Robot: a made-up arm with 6 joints.
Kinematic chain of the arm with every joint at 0, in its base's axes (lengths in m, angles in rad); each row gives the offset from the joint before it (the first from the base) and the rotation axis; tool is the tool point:
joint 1: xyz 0 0 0.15 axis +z
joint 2: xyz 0 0.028 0 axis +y
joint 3: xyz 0 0 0.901 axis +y
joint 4: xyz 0 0 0.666 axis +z
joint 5: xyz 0 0 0 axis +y
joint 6: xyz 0 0 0.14 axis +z
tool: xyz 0 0 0
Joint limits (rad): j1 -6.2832..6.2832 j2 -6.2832..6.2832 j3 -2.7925..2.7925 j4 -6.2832..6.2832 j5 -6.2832..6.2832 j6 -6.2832..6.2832
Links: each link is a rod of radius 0.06 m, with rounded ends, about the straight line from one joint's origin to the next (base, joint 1, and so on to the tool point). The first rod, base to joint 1, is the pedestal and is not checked.
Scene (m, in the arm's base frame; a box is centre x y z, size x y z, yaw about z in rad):
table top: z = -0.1
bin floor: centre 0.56 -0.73 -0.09 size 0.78 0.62 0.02 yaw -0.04
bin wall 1: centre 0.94 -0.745 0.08 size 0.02 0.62 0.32 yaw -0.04
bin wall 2: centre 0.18 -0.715 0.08 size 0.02 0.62 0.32 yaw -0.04
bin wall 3: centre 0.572 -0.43 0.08 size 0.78 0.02 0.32 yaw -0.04
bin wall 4: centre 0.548 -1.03 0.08 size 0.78 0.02 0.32 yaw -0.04
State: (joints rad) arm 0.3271 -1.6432 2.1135 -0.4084 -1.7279 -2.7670
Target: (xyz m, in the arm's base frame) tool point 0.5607 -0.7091 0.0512
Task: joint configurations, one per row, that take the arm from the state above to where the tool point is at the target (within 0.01 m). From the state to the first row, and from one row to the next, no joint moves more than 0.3 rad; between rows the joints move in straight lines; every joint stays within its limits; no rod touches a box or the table.
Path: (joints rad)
1: 0.1836 -1.3638 2.1181 -0.3864 -1.6840 -2.7670
2: 0.0401 -1.0845 2.1226 -0.3645 -1.6400 -2.7670
3: -0.1033 -0.8051 2.1272 -0.3425 -1.5961 -2.7670
4: -0.2468 -0.5257 2.1318 -0.3205 -1.5521 -2.7670
5: -0.3903 -0.2463 2.1364 -0.2986 -1.5082 -2.7670
6: -0.5338 0.0330 2.1409 -0.2766 -1.4642 -2.7670
7: -0.6773 0.3124 2.1455 -0.2546 -1.4203 -2.7670
8: -0.8207 0.5918 2.1501 -0.2326 -1.3763 -2.7670
9: -0.9642 0.8711 2.1547 -0.2107 -1.3324 -2.7670

